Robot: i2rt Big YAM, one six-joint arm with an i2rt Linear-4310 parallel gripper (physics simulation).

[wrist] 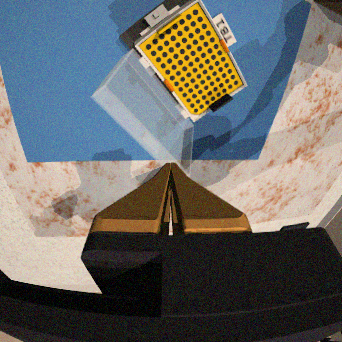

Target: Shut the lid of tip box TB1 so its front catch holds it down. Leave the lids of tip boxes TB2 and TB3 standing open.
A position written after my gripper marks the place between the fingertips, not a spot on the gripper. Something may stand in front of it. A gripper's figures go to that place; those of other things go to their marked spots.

Labels:
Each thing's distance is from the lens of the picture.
my gripper (170, 170): 0.13 m
clear lid (130, 93): 0.21 m

